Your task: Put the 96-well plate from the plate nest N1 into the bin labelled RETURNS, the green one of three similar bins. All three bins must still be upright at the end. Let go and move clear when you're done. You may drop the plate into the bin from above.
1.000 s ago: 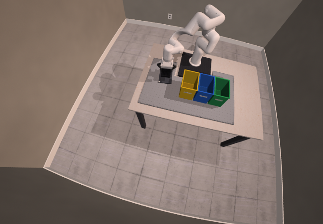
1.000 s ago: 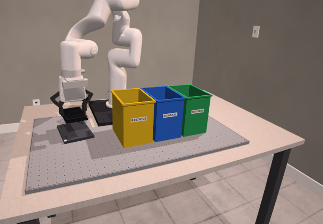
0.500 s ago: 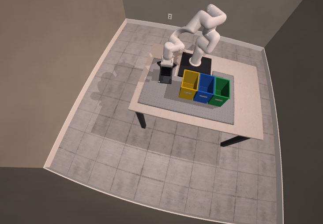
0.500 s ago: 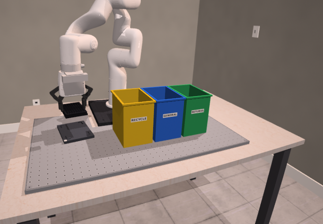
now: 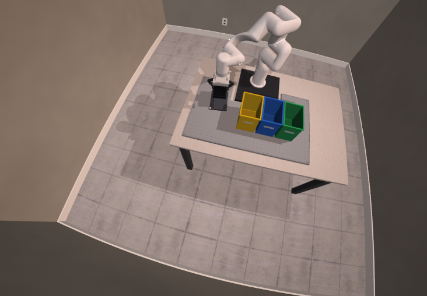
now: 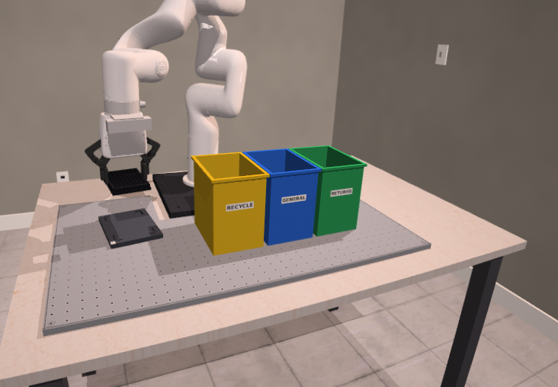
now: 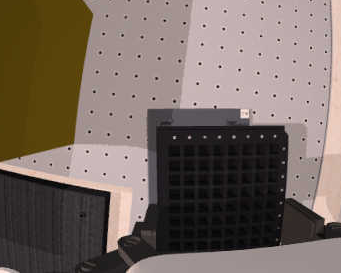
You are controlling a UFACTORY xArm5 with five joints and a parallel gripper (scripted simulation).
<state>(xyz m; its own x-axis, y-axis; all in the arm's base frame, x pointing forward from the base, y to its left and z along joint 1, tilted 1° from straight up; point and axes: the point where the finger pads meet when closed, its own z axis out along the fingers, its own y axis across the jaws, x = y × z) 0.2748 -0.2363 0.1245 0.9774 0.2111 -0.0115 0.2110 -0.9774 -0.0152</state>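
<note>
Now: hand 13 cm above the plate nest N1. Also, from my hand: blue general bin 36 cm to the left, 8 cm ahead, 5 cm below; yellow recycle bin 23 cm to the left, 9 cm ahead, 5 cm below; black 96-well plate 1 cm below.
</note>
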